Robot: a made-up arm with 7 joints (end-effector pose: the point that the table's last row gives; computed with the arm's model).
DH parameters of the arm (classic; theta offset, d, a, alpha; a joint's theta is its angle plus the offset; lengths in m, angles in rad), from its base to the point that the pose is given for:
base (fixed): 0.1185 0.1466 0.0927 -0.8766
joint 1: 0 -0.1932 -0.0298 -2.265
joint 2: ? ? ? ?
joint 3: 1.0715 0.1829 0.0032 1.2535
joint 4: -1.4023 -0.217 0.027 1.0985
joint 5: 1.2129 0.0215 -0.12 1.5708
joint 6: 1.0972 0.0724 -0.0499 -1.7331
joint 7: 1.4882 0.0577 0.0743 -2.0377
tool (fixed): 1.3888 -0.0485 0 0
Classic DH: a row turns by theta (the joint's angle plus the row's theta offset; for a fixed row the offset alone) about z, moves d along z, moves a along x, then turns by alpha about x.
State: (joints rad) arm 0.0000 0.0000 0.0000 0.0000 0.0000 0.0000 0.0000
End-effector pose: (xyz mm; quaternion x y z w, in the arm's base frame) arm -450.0 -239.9 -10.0 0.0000 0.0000 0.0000 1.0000
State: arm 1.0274 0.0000 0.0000 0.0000 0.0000 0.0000 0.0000
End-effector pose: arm -142.5 -517.1 364.3 -0.0447 0.3750 0.3144 0.8709
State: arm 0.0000 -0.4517 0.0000 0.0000 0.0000 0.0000 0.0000
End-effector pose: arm -353.2 -461.2 -10.0 0.0000 0.0000 0.2239 0.9746
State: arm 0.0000 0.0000 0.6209 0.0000 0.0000 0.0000 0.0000
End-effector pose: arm -413.7 -239.9 -223.0 0.0000 -0.3055 0.0000 0.9522
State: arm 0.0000 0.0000 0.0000 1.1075 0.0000 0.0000 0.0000
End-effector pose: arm -392.0 -119.2 13.4 0.4386 -0.1640 -0.2393 0.8506
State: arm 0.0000 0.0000 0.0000 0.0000 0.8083 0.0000 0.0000
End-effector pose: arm -401.5 -106.7 -10.0 0.0000 0.0000 -0.3933 0.9194
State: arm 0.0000 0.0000 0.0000 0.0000 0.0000 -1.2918 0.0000
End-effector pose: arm -377.6 -239.9 -45.9 0.0000 -0.6019 0.0000 0.7986
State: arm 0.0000 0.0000 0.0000 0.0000 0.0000 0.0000 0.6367
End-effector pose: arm -471.3 -255.2 37.0 -0.2749 -0.0506 -0.1409 0.9497
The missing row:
joint 2: 0.1185 0.083 -0.18 -1.5708
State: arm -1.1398 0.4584 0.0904 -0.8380 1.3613 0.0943 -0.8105
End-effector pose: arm 161.7 218.1 -320.7 0.1649 -0.4613 -0.7088 0.5076
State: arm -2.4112 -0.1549 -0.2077 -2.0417 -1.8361 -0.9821 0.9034
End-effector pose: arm 139.8 -66.9 -181.6 -0.3529 -0.2198 0.0200 0.9093
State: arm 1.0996 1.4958 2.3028 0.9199 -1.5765 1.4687 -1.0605
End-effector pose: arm -167.2 -392.1 -8.1 -0.5623 0.0970 0.2698 0.7756
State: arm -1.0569 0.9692 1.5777 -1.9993 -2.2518 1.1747 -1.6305
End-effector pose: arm 179.6 211.3 -115.5 0.6549 0.6057 -0.4273 0.1472
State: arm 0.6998 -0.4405 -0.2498 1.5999 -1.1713 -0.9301 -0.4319
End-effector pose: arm -76.2 -411.0 154.3 0.7059 -0.3667 0.1645 0.5833
